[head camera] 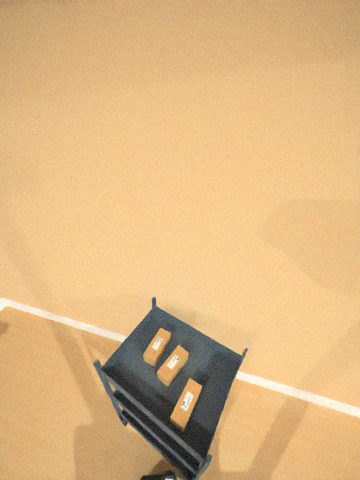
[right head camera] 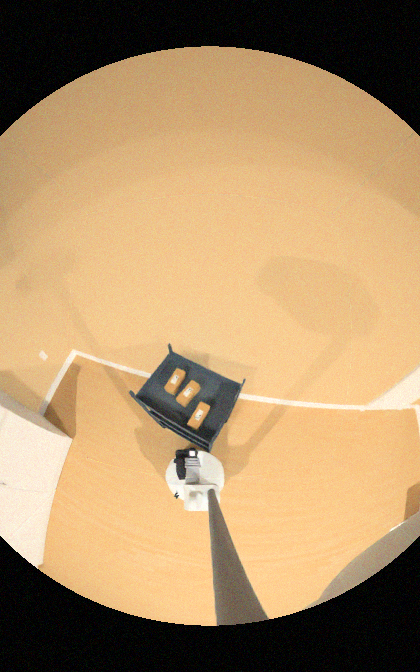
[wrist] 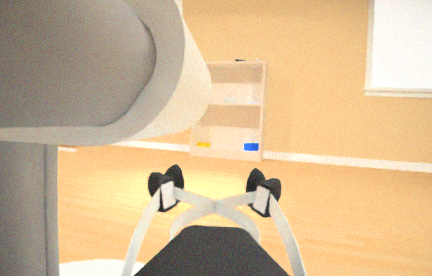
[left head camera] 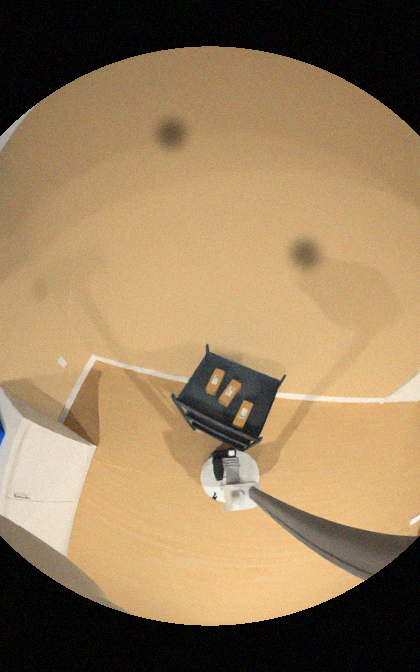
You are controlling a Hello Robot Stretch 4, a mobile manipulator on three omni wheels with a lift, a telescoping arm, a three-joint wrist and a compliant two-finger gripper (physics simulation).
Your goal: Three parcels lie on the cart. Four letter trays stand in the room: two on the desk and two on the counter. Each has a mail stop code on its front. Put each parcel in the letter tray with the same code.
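Frame: origin at the robot's base, x back, y right, z up, level; centimetres.
Seen in the pictures: gripper, fingertip midpoint: [wrist: 214, 181].
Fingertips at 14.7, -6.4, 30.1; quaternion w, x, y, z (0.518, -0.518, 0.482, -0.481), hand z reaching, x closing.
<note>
Offsets run from my fingertips to a thing's top centre, as dx, dy, dz.
Three brown parcels with white labels lie apart in a slanted row on the top shelf of the dark cart [head camera: 215, 370] [left head camera: 267, 387] [right head camera: 227, 392]: one parcel @(-66.7, -0.9, +38.7) [head camera: 157, 346] [left head camera: 215, 381] [right head camera: 175, 381] at the left, one @(-59.8, +6.2, +38.7) [head camera: 172, 365] [left head camera: 230, 392] [right head camera: 188, 393] in the middle, one @(-47.7, +11.4, +38.7) [head camera: 186, 404] [left head camera: 243, 414] [right head camera: 199, 415] nearest the robot. The label codes are too small to read. My gripper [wrist: 214, 181] is open and empty in the wrist view, its two fingertips wide apart. In both fisheye head views the robot's base stands close to the cart's near side.
A white counter [left head camera: 50, 465] [right head camera: 30, 450] stands at the left, with a bit of blue tray [left head camera: 1, 432] at the view's edge. In the wrist view a shelf unit [wrist: 263, 110] stands by the wall, holding a yellow bin [wrist: 203, 144] and a blue bin [wrist: 251, 146].
</note>
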